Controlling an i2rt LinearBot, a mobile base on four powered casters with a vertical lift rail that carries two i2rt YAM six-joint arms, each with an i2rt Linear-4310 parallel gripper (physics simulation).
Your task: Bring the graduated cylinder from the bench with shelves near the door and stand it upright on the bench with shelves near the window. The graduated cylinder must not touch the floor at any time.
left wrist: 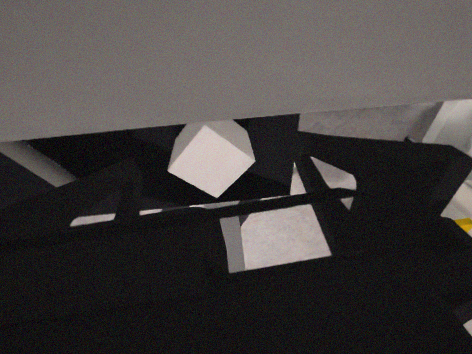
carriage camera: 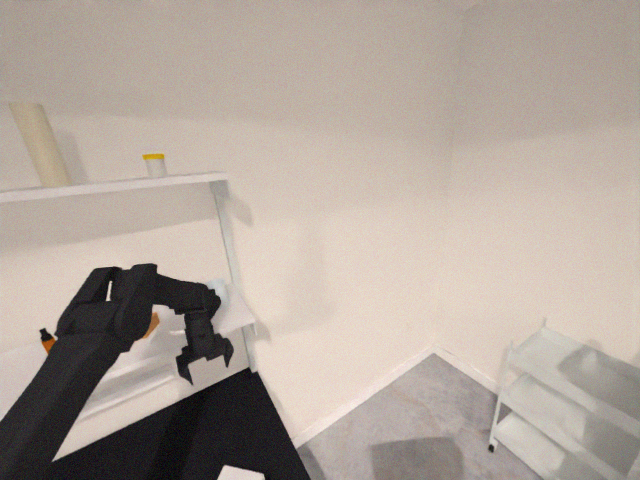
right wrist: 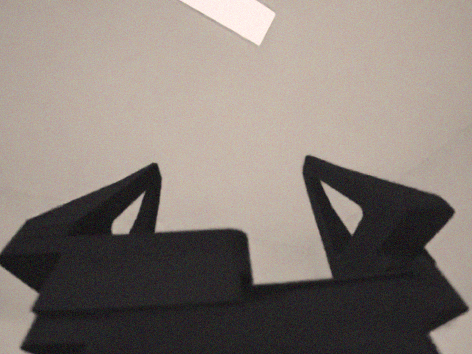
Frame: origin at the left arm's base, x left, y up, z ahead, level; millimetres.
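Where they show: left gripper, fingertip midpoint: (left wrist: 215, 153) (carriage camera: 210, 374); right gripper, fingertip midpoint: (right wrist: 232, 167).
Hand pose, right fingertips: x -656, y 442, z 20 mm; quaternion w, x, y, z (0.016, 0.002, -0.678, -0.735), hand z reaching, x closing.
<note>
Each offset is from my right fingertips to the top centre of the thing. "spot": to the spot under its first point. Level surfaces: height alone.
The graduated cylinder does not show in the carriage camera or either wrist view. A bench with a black top @(dy -955 mm) (carriage camera: 222, 418) stands below white shelves (carriage camera: 113, 185) at the left of the carriage view. Which of the two benches it is, I cannot tell. My left gripper (carriage camera: 209, 374) (left wrist: 215, 153) is open and empty. In the carriage view it appears in front of the lower shelf, above the back of the black top. My right gripper (right wrist: 232, 167) is open and empty, with a plain pale surface behind it.
A white block @(dx +597, dy -824, dz +317 mm) (carriage camera: 240, 473) (left wrist: 212, 162) sits on the black top. The shelves hold a cream cylinder @(spot: dx +930, dy +46, dz +541 mm) (carriage camera: 43, 147), a yellow-lidded jar @(spot: dx +745, dy -12, dz +635 mm) (carriage camera: 156, 166), an orange bottle @(spot: dx +1075, dy -445, dz +495 mm) (carriage camera: 48, 343) and a brown box (carriage camera: 152, 325). A pale cart (carriage camera: 497, 421) stands at the lower right.
</note>
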